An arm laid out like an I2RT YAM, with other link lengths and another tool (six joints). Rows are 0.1 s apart.
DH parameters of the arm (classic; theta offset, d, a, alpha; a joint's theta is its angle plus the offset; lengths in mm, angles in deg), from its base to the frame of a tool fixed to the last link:
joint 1: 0 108.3 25.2 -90
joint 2: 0 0 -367 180
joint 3: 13.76 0 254.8 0
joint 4: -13.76 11.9 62.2 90
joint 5: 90 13.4 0 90
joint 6: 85 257.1 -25.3 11.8
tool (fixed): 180 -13.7 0 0
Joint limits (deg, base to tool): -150..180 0..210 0..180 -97..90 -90..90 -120..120
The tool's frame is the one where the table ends.
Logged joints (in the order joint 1, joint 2, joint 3, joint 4, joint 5, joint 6), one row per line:
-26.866 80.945 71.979 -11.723 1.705 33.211
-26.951 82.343 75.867 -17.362 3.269 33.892
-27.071 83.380 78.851 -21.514 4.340 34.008
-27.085 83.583 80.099 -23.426 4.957 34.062
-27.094 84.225 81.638 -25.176 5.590 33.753
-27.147 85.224 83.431 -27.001 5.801 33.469
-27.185 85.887 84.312 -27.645 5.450 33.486
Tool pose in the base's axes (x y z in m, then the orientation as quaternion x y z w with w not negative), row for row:
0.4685 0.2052 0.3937 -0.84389 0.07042 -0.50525 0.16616
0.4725 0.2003 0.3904 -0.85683 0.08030 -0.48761 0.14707
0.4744 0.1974 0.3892 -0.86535 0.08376 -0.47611 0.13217
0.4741 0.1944 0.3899 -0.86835 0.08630 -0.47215 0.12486
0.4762 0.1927 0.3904 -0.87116 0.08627 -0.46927 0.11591
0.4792 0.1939 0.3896 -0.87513 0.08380 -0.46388 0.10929
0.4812 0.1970 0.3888 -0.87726 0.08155 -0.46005 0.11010
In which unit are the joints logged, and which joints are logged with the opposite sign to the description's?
The joints are logged in degrees. Opposite sign: joint 1.
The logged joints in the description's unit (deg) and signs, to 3 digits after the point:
26.866 80.945 71.979 -11.723 1.705 33.211
26.951 82.343 75.867 -17.362 3.269 33.892
27.071 83.380 78.851 -21.514 4.340 34.008
27.085 83.583 80.099 -23.426 4.957 34.062
27.094 84.225 81.638 -25.176 5.590 33.753
27.147 85.224 83.431 -27.001 5.801 33.469
27.185 85.887 84.312 -27.645 5.450 33.486

